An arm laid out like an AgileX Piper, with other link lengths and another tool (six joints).
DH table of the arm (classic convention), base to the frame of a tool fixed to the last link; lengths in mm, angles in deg. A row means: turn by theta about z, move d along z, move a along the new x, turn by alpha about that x. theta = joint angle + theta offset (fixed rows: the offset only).
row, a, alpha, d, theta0
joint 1, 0.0, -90.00, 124.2, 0.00
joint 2, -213.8, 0.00, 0.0, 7.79
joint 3, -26.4, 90.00, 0.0, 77.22
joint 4, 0.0, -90.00, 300.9, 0.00
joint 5, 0.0, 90.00, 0.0, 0.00
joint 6, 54.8, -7.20, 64.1, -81.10
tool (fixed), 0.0, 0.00, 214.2, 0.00
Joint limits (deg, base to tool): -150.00..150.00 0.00..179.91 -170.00..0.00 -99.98..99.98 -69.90..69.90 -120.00..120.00
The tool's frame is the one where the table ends.
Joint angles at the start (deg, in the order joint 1, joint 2, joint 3, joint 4, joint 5, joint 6):
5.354, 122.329, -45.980, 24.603, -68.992, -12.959
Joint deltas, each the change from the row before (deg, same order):
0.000, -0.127, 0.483, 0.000, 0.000, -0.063
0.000, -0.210, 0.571, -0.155, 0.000, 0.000
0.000, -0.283, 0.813, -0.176, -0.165, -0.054
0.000, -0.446, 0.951, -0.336, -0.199, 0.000
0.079, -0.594, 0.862, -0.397, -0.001, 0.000
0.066, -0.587, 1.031, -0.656, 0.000, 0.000
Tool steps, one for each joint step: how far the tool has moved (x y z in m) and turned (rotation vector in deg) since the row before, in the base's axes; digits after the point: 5 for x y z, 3 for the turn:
-0.00239, -0.00026, -0.00182, -0.093, 0.373, 0.004
-0.00232, 0.00034, -0.00157, -0.082, 0.355, 0.147
-0.00338, 0.00014, -0.00157, -0.205, 0.383, 0.152
-0.00334, 0.00073, -0.00078, -0.206, 0.305, 0.297
-0.00226, 0.00189, 0.00009, -0.139, 0.255, 0.459
-0.00277, 0.00268, -0.00082, -0.227, 0.424, 0.695

